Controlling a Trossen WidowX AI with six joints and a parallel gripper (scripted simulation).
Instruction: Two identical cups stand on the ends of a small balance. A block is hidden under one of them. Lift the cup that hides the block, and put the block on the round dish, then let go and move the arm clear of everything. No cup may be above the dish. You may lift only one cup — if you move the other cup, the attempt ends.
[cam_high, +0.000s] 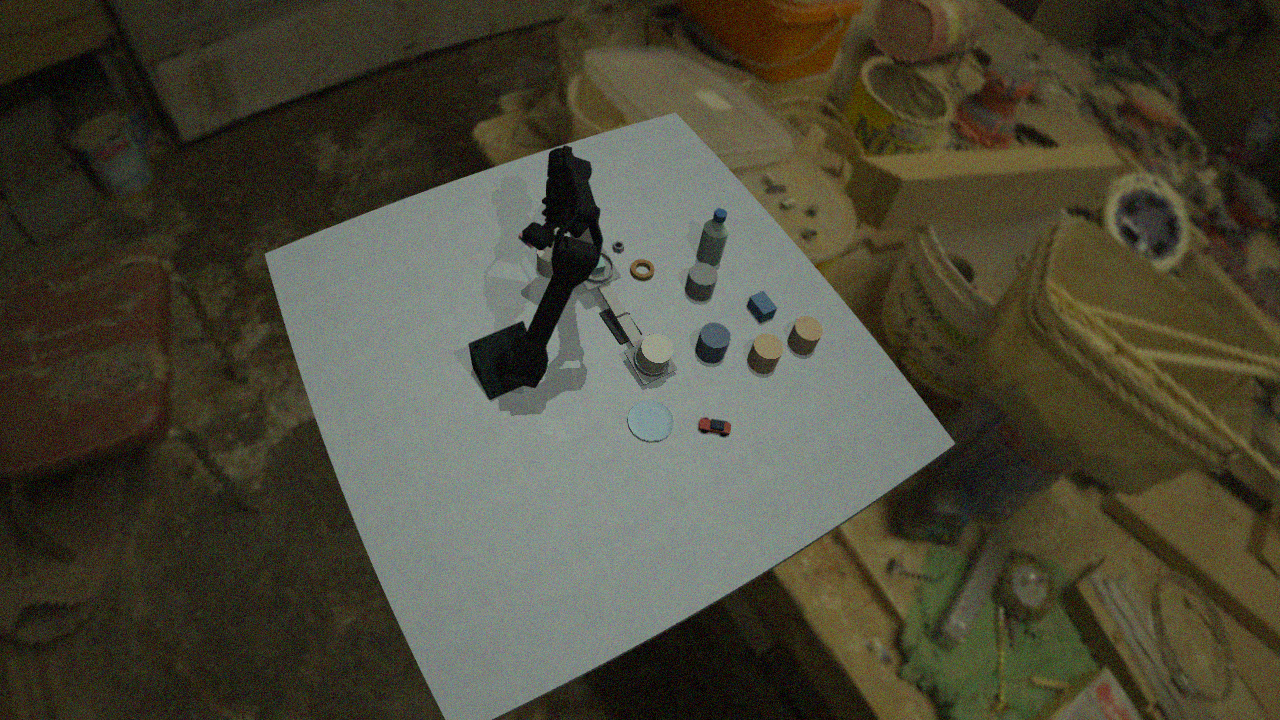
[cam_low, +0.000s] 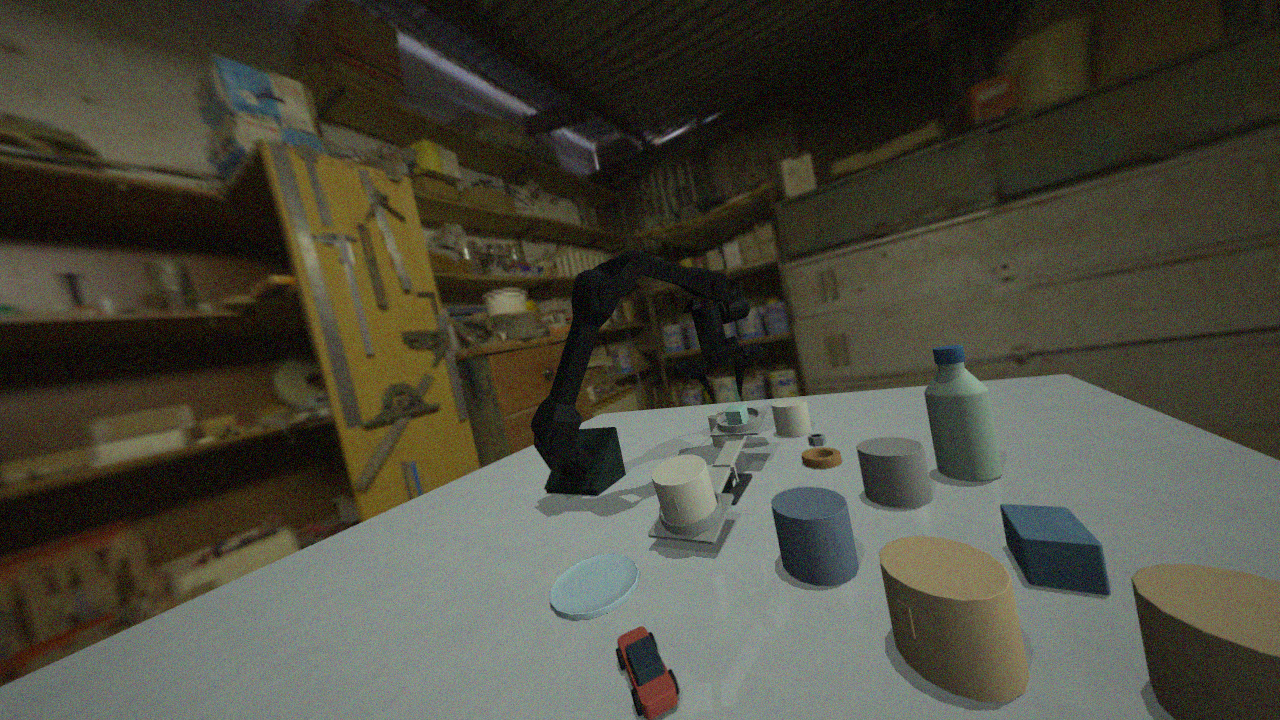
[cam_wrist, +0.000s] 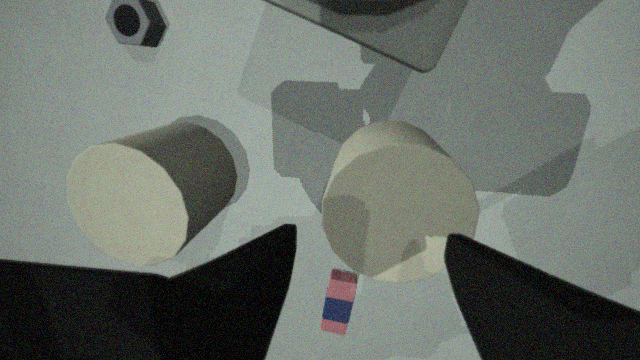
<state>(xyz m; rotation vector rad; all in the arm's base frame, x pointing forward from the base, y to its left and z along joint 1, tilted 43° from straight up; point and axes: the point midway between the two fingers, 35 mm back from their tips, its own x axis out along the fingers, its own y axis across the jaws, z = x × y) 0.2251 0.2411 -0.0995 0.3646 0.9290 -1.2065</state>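
The teal block lies 50 mm ahead of my gripper tip, 100 mm to the right of it and 10 mm below it. Round my gripper tip: grey cylinder 280 mm ahead, 200 mm to the right, 60 mm below; ring 180 mm ahead, 110 mm to the right, 90 mm below; blue cylinder 230 mm ahead, 390 mm to the right, 60 mm below.
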